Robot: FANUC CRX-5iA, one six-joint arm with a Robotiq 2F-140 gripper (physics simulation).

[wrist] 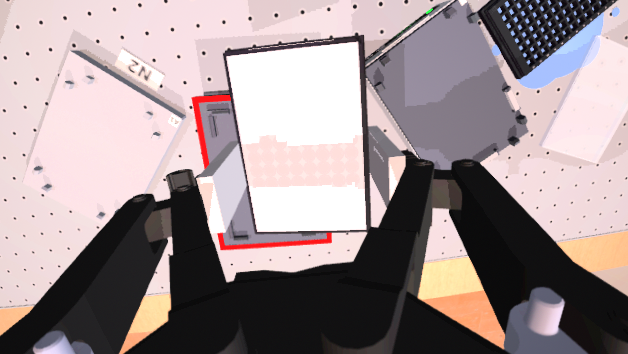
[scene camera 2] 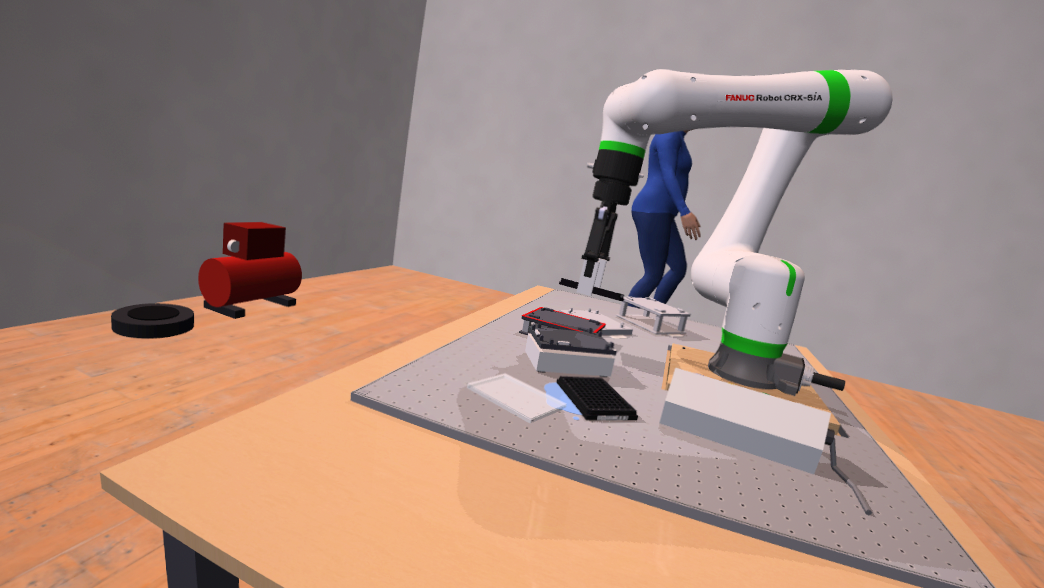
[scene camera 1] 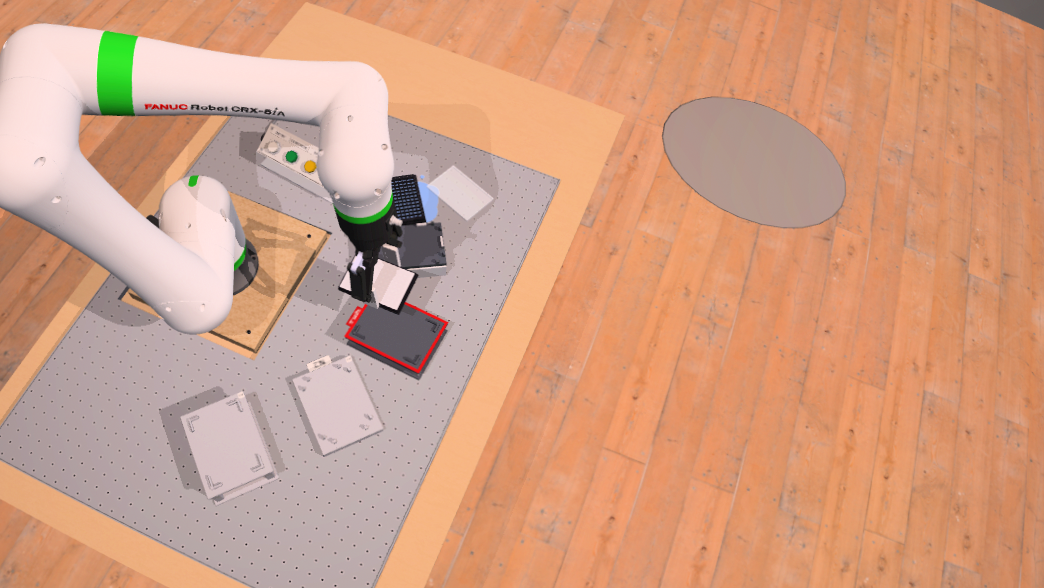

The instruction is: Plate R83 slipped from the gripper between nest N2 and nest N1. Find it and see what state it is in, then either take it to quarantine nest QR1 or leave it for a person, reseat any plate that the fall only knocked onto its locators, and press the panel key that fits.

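Frame: origin at the arm's base, x ahead, y left, z up, level; centimetres.
Seen in the pictures: gripper, fingertip midpoint: (wrist: 305, 154) (scene camera 2: 588, 291) (scene camera 1: 382, 284); arm's base at its link origin: (scene camera 2: 743, 374).
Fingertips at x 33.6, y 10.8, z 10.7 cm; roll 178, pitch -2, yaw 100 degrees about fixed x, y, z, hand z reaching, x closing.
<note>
Offsets run from my fingertips to a thing's top centre. "pt": to the spot under its first point.
My gripper (scene camera 1: 381, 276) (scene camera 2: 593, 276) (wrist: 305, 154) is shut on a white-topped plate with black edges {dx -0.8, dy -0.2, dz +2.3 cm} (scene camera 1: 395, 284) (scene camera 2: 607, 293) (wrist: 305, 100), level above the table; its label is unreadable. The plate partly covers the red-edged dark nest {dx +5.2, dy -3.2, dz -7.6 cm} (scene camera 1: 398, 339) (scene camera 2: 564, 320) (wrist: 215, 145) in the wrist view. A black well plate {dx -13.2, dy +24.2, dz -10.8 cm} (scene camera 1: 406, 198) (scene camera 2: 597, 398) (wrist: 545, 35) lies beside a blue spill {dx -11.4, dy +27.2, dz -12.1 cm} (scene camera 1: 429, 200) (scene camera 2: 558, 400) (wrist: 565, 67) and a clear lid {dx -3.9, dy +33.4, dz -11.4 cm} (scene camera 1: 461, 192) (scene camera 2: 515, 396) (wrist: 587, 105). Nest N2 {dx +4.1, dy -21.3, dz -9.6 cm} (scene camera 1: 336, 405) (wrist: 100, 135) holds no plate. The arm hides part of the key panel {dx -34.5, dy +19.0, dz -3.8 cm} (scene camera 1: 281, 164) (scene camera 2: 745, 409).
A dark nest {pt dx -1.0, dy +15.0, dz -6.7 cm} (scene camera 1: 423, 244) (scene camera 2: 573, 341) (wrist: 450, 85) on a light box stands between the well plate and the red-edged nest. A raised pale nest {dx -6.5, dy -39.3, dz -5.8 cm} (scene camera 1: 226, 445) (scene camera 2: 653, 306) stands beyond N2. A person in blue (scene camera 2: 664, 175) stands behind the table. A red compressor (scene camera 2: 252, 277) is on the floor.
</note>
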